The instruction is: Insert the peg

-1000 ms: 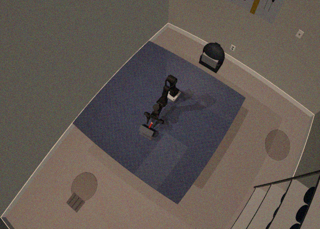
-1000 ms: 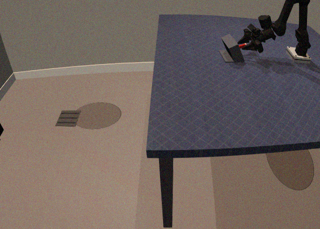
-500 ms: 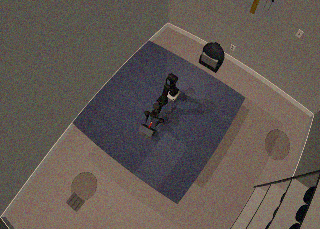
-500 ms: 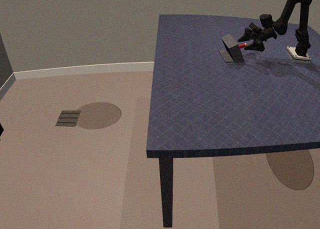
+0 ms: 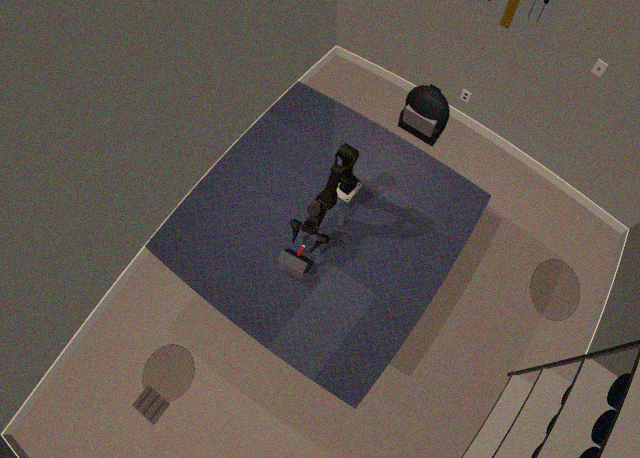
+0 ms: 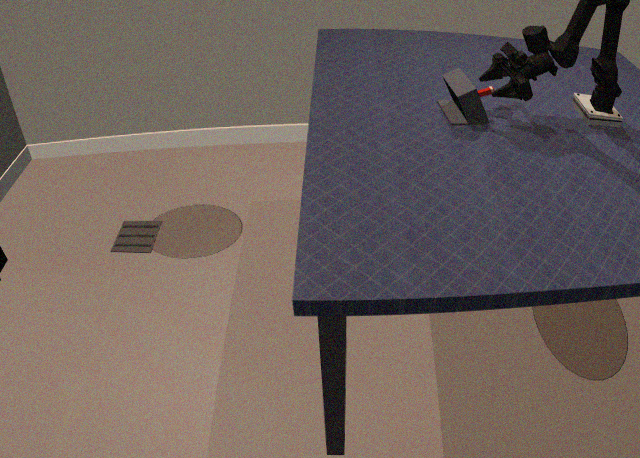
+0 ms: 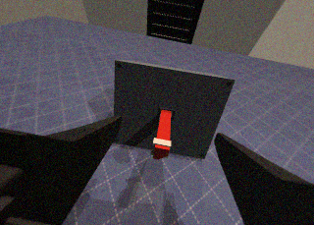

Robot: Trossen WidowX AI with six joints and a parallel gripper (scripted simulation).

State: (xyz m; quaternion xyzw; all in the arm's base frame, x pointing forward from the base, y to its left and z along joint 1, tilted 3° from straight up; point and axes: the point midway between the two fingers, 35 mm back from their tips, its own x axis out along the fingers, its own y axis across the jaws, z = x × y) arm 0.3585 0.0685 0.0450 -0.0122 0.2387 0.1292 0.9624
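The red peg lies 10 mm below my gripper tip. The rest, counted from my gripper tip: grey sloped panel: 50 mm ahead, 20 mm to the left, 30 mm below.
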